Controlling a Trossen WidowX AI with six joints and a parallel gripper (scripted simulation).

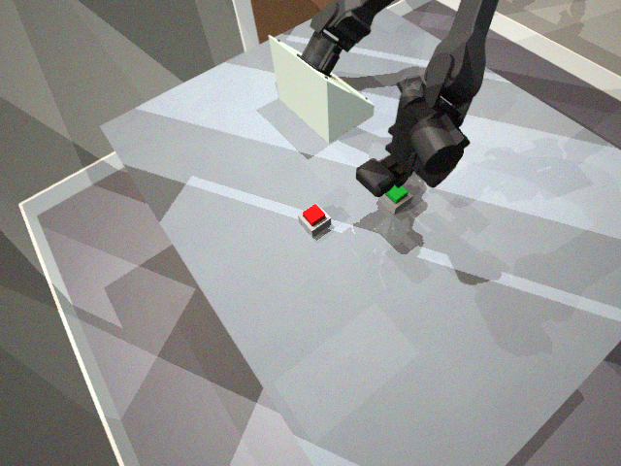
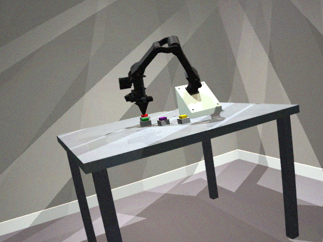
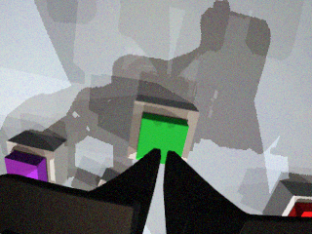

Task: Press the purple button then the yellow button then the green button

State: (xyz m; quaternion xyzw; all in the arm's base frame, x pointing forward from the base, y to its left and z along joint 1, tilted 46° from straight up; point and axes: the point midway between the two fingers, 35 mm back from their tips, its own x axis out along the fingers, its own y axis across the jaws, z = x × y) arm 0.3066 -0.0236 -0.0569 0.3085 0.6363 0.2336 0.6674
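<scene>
Now: gripper tip 30 mm above the green button. Also, from my gripper tip: red button (150 mm to the right, 80 mm behind, 30 mm below); purple button (120 mm to the left, 50 mm behind, 30 mm below); small block (70 mm behind, 50 mm below, 40 mm to the left).
</scene>
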